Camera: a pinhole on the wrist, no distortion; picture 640 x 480 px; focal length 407.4 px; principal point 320.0 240.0 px. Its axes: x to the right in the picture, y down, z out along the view. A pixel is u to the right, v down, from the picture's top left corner.
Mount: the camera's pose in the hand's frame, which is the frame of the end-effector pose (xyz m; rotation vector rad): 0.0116 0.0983 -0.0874 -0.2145 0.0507 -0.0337
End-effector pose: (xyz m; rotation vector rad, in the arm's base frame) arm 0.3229 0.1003 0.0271 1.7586 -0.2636 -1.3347
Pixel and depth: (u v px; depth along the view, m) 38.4 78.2 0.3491
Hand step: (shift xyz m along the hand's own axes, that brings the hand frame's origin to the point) -0.2143 0.0462 0.2941
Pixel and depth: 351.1 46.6 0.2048
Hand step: 0.0355 0.0461 0.1325
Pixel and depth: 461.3 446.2 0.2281
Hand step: 0.1061 0.2563 0.1068
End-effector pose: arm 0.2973 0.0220 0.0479 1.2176 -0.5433 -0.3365
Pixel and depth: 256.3 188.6 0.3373
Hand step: -0.0241 0.1303 0.2533
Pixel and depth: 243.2 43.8 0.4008
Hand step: -0.0476 -0.0023 0.3485
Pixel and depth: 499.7 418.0 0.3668
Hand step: 0.1973 0.3262 0.2287
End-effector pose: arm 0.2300 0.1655 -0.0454 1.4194 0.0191 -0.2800
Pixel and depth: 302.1 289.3 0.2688
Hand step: 0.0152 0.1875 0.1685
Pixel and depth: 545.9 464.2 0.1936
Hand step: 0.1322 0.2392 0.0738
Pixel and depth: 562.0 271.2 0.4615
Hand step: 0.3111 0.2199 0.3426
